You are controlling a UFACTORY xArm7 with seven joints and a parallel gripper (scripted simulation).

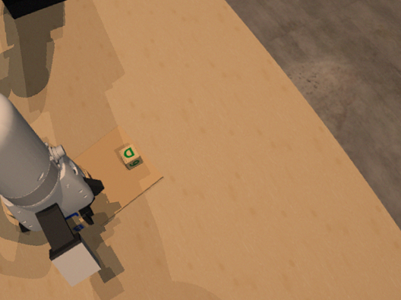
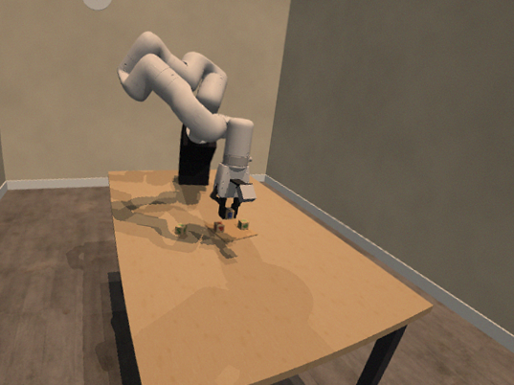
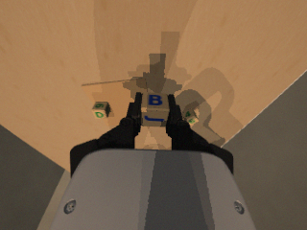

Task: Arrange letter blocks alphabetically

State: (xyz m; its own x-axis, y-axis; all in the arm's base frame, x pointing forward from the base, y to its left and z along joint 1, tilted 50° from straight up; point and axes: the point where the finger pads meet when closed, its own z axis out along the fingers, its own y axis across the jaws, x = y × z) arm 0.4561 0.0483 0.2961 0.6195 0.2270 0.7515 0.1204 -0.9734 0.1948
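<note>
Now: the tan mat 120 mm below my hand, 110 mm behind it and 40 mm to the left of it. The rest, counted from my hand: green D block (120 mm behind, 100 mm below, 90 mm to the left).
</note>
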